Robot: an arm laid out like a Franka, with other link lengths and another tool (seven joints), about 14 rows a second.
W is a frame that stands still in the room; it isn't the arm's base.
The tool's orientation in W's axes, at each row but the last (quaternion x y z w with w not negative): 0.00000 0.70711 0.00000 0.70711; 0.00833 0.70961 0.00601 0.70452; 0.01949 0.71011 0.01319 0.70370; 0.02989 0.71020 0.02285 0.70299; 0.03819 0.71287 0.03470 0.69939; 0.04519 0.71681 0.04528 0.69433; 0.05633 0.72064 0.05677 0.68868; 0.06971 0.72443 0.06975 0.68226
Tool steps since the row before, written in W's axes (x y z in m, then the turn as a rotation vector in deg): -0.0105 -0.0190 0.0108 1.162 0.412 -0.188; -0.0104 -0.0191 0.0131 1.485 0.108 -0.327; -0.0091 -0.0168 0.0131 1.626 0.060 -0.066; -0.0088 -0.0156 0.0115 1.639 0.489 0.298; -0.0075 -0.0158 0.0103 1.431 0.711 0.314; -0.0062 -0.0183 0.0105 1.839 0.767 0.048; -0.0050 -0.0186 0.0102 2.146 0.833 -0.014; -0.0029 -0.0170 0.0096 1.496 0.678 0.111
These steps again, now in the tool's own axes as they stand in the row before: -0.0108 -0.0190 -0.0105 0.188 0.412 1.162; -0.0134 -0.0189 -0.0104 0.318 0.106 1.487; -0.0138 -0.0163 -0.0091 0.054 0.072 1.626; -0.0125 -0.0148 -0.0088 -0.277 0.527 1.631; -0.0117 -0.0147 -0.0076 -0.266 0.748 1.422; -0.0125 -0.0168 -0.0066 -0.008 0.770 1.838; -0.0128 -0.0168 -0.0055 0.050 0.827 2.148; -0.0126 -0.0148 -0.0036 -0.064 0.695 1.491
